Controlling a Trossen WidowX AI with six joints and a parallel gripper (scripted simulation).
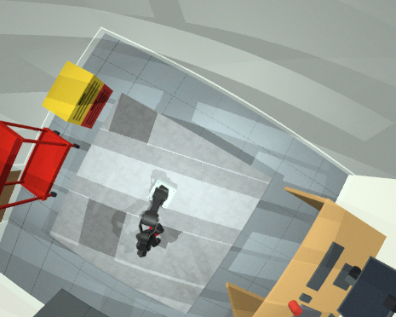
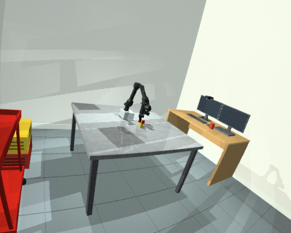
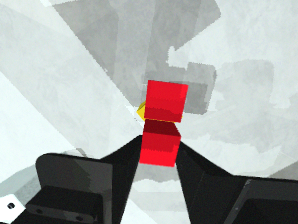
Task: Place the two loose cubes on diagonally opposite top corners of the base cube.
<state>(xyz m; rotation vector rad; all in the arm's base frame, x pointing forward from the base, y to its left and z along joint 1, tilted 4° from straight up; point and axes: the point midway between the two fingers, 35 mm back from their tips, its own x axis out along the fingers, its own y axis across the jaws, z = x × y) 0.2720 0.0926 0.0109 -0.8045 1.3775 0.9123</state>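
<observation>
Now: the yellow cube 1 cm ahead of my gripper tip, 2 cm to the left of it and 4 cm below it.
</observation>
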